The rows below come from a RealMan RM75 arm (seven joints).
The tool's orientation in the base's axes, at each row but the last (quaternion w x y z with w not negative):
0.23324, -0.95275, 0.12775, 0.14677
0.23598, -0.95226, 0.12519, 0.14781
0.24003, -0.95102, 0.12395, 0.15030
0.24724, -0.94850, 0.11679, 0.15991
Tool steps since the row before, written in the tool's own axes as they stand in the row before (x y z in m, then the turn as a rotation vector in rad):
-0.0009, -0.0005, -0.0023, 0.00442, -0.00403, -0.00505
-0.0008, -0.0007, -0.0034, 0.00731, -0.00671, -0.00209
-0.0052, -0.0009, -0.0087, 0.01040, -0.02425, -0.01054
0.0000, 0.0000, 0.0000, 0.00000, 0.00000, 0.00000
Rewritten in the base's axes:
-0.0002, -0.0005, 0.0025, 0.00645, 0.00025, 0.00442
0.0002, -0.0009, 0.0034, 0.00929, 0.00350, 0.00204
-0.0026, -0.0027, 0.0095, 0.01946, 0.01380, 0.01543
0.0000, 0.0000, 0.0000, 0.00000, 0.00000, 0.00000

